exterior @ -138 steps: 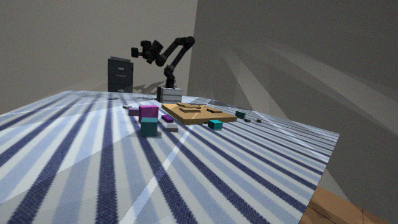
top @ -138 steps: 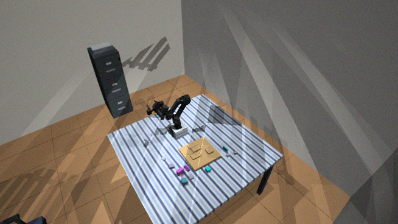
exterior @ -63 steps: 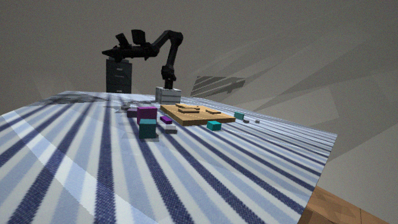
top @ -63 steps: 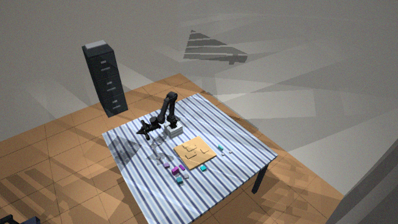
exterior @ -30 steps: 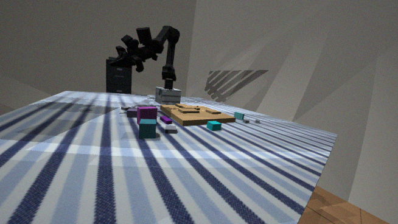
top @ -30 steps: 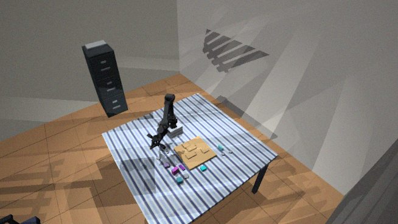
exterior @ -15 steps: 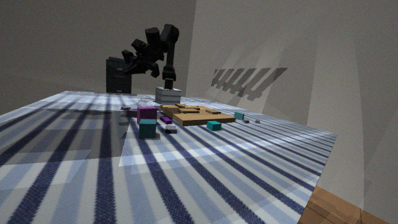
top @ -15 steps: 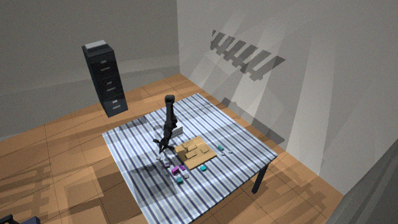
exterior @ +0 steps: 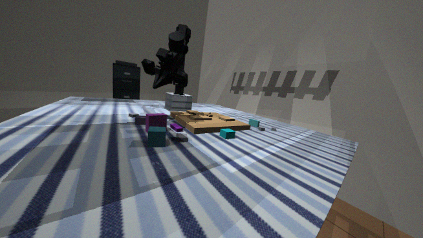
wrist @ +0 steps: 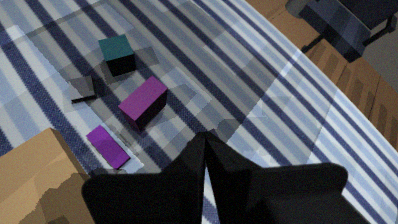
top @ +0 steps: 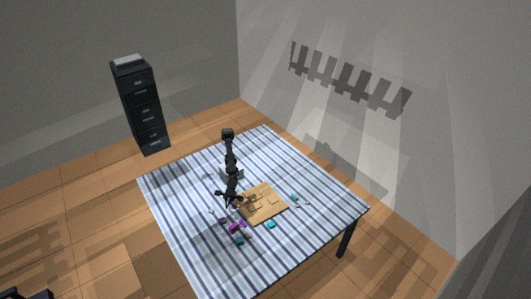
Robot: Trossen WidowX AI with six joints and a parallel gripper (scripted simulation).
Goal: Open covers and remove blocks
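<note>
Now: gripper tip 9 cm short of the magenta block and 11 cm above it. The rest, counted from my gripper tip: grey block: 17 cm ahead, 7 cm to the left, 13 cm below; teal block: 19 cm ahead, 1 cm to the right, 12 cm below.
</note>
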